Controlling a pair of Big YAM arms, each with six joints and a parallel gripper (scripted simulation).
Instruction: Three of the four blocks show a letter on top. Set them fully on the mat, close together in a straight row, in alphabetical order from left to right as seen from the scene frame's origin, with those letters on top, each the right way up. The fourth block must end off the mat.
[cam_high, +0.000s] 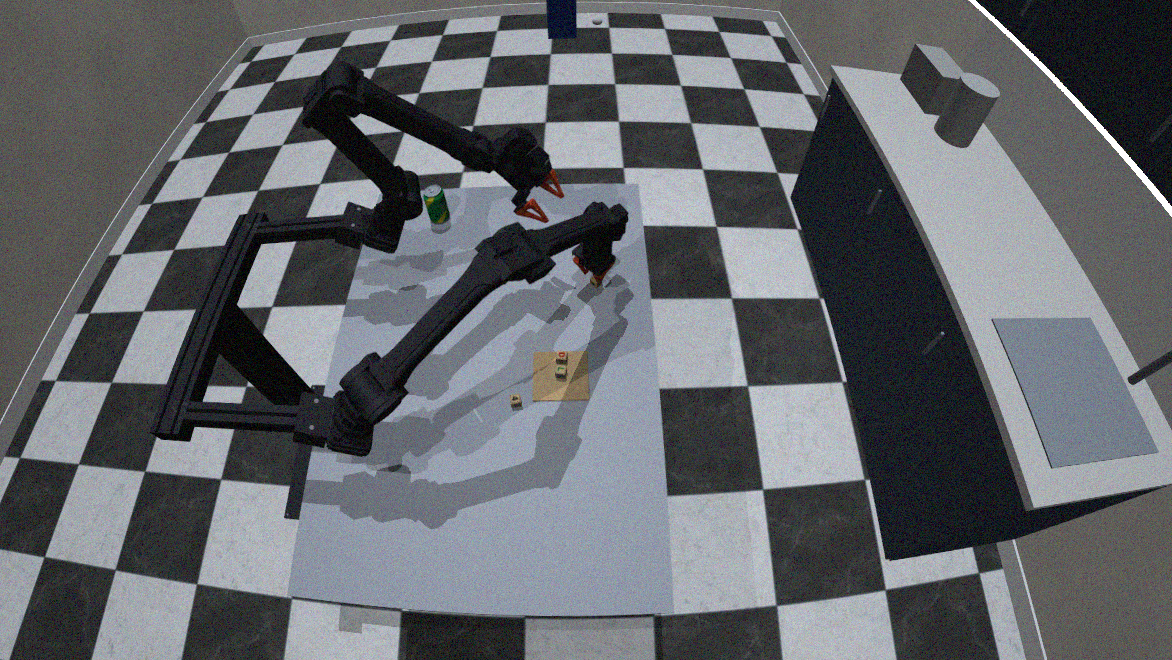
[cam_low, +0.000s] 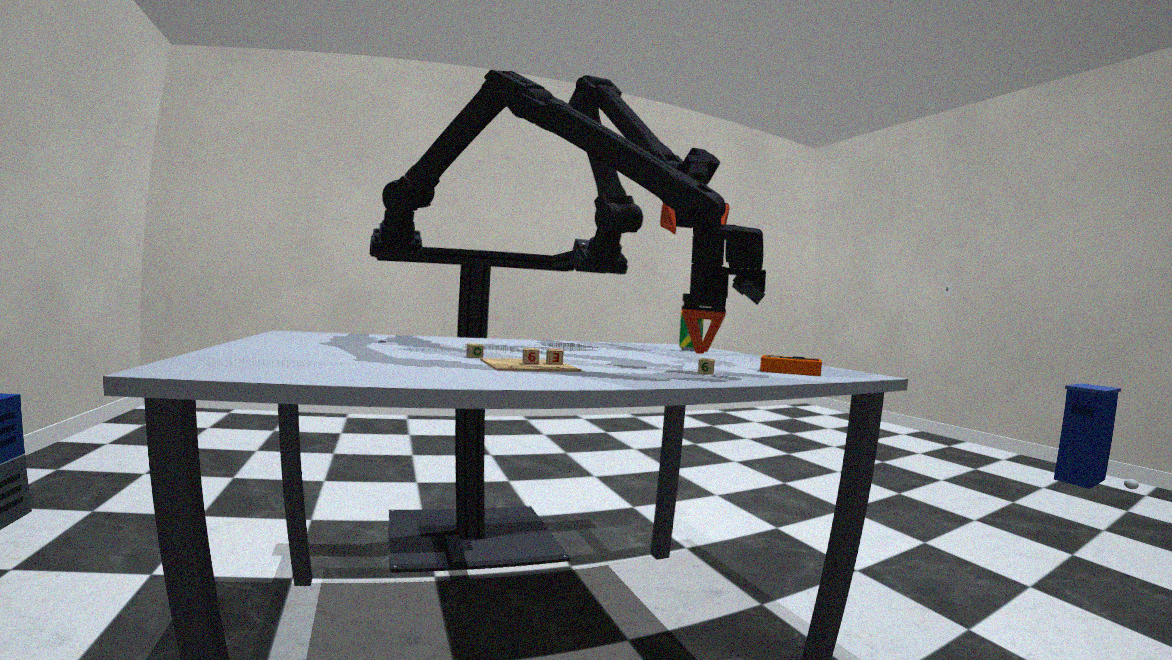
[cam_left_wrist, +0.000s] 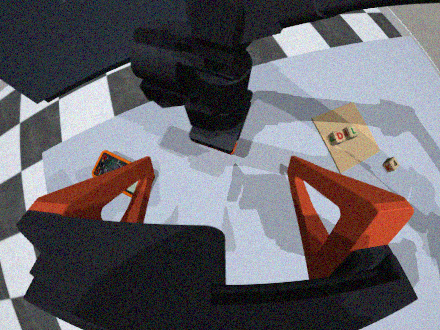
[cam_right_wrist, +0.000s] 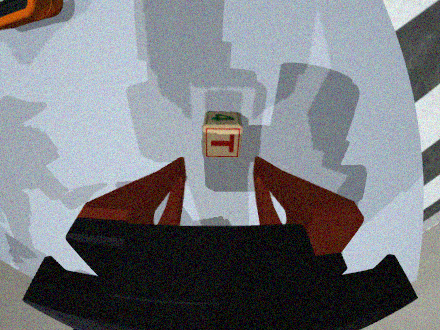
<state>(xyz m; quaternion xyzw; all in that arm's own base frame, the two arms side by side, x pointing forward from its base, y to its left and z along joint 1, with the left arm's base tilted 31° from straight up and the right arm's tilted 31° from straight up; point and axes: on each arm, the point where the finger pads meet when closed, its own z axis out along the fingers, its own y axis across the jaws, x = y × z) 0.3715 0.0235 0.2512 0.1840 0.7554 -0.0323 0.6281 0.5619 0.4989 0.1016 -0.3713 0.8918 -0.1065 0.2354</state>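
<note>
My right hand is 280 mm to the left of the tan mat, 110 mm past it and 40 mm above it.
</note>
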